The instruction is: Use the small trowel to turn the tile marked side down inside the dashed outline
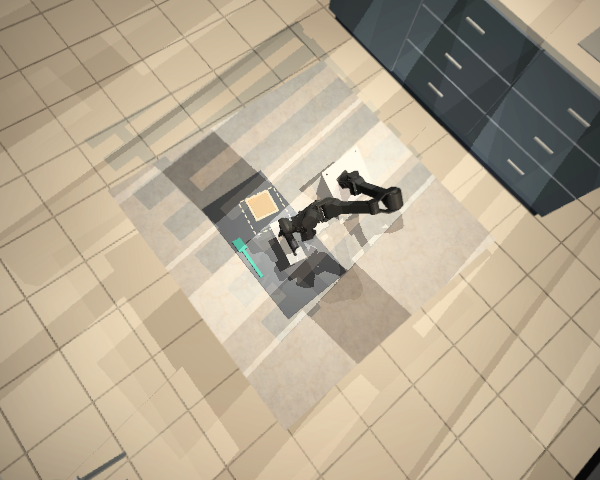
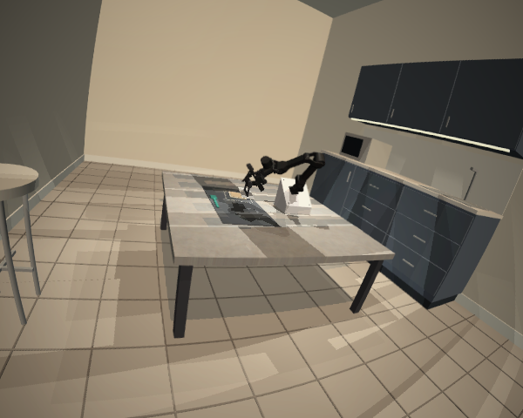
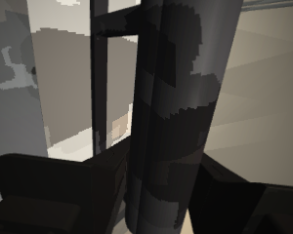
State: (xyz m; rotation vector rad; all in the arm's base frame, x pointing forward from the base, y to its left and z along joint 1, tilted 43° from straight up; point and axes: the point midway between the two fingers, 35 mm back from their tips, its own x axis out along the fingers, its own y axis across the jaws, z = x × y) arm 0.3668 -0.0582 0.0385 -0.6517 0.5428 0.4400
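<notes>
Now: the teal flat tool 140 mm below my gripper tip, 130 mm ahead of it and 80 mm to the right of it. The rest, counted from my gripper tip: trowel (20 mm behind, 10 mm to the left, 10 mm below); then tile (200 mm to the right, 140 mm below, 90 mm behind); then grey mat (160 mm below, 40 mm to the right).
</notes>
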